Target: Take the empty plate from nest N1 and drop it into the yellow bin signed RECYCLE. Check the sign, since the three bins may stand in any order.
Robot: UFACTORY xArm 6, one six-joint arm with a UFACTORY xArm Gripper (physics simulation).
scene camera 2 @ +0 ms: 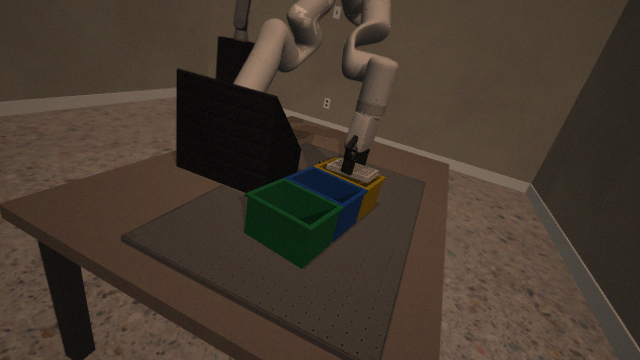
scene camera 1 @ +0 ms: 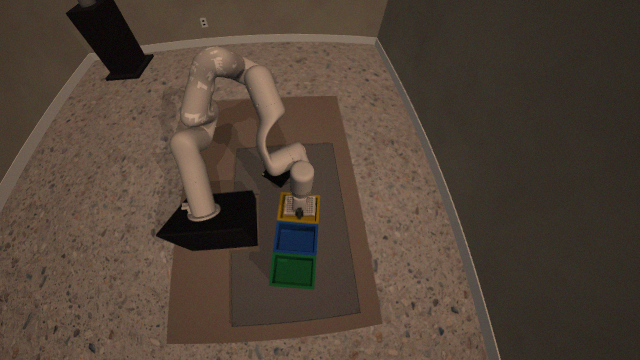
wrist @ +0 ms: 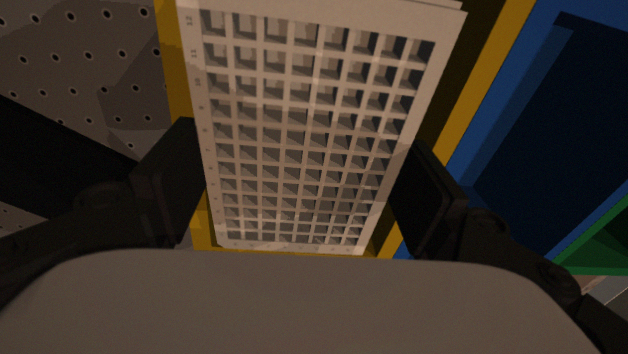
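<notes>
My gripper is shut on a pale, gridded plate, one dark finger against each long side. The plate is roughly level, within the outline of the yellow bin and at about the height of its rim. Whether it touches the rim cannot be told. The plate hides most of the bin's inside. No RECYCLE sign can be read in these views. Nest N1 cannot be made out.
The blue bin stands beside the yellow one, then the green bin. A black block carries the arm's base. A small black object lies behind the yellow bin on the grey perforated board.
</notes>
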